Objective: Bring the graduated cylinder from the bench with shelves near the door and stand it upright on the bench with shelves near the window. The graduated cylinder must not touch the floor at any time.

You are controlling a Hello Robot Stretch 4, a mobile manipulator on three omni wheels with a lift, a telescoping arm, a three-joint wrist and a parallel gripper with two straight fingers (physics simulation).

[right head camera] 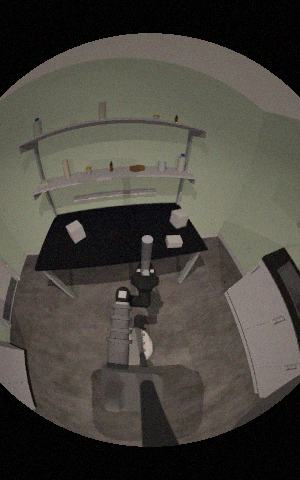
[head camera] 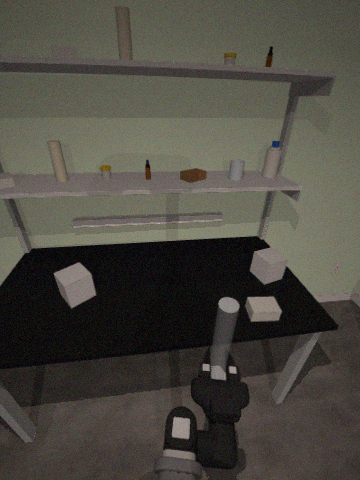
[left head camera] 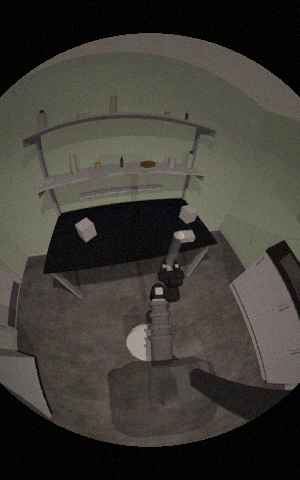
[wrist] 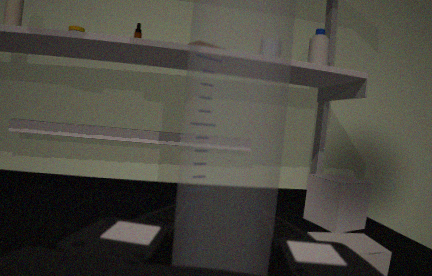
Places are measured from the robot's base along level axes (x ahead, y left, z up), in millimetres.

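Where they show: gripper, fingertip midpoint: (right head camera: 145, 261) (head camera: 217, 349) (left head camera: 167, 256) (wrist: 223, 225); robot's base, origin of the base link: (right head camera: 132, 344) (left head camera: 146, 340).
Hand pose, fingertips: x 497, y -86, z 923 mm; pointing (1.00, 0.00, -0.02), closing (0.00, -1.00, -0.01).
Things, the pixels of their centre, and the offset from my fingertips. Level surfaces: height alone.
- graduated cylinder, body centre: (wrist: 233, 121) (head camera: 220, 348) (right head camera: 145, 260) (left head camera: 171, 256) 39 mm back, 0 mm left, 64 mm up
- black-topped bench with shelves, its level: 188 mm down
- white box, body centre: (head camera: 75, 284) (left head camera: 85, 229) (right head camera: 75, 231) 332 mm ahead, 619 mm left, 123 mm down
- flat box, body centre: (wrist: 345, 256) (head camera: 262, 308) (right head camera: 173, 240) (left head camera: 185, 235) 318 mm ahead, 229 mm right, 159 mm down
The graduated cylinder (head camera: 226, 327) (left head camera: 173, 251) (right head camera: 146, 254) (wrist: 232, 150) is tall, clear and roughly upright, with dark marks on its side in the wrist view. My gripper (head camera: 219, 371) (left head camera: 170, 267) (right head camera: 145, 272) (wrist: 223, 225) is shut on its lower part and holds it in front of the near edge of the black-topped bench with shelves (head camera: 150, 310) (left head camera: 120, 245) (right head camera: 110, 240) (wrist: 30, 200). The cylinder's bottom end is hidden by the gripper in the head camera view. I cannot tell from these frames whether this bench is the one near the door or the window.
A white box (head camera: 75, 285) stands at the bench's left; another box (head camera: 268, 265) and a flat box (head camera: 263, 309) stand at its right. Bottles and jars stand on two shelves (head camera: 150, 186) (head camera: 175, 71). White cabinets (left head camera: 270, 320) stand at the right, and another cabinet (left head camera: 22, 380) at the lower left.
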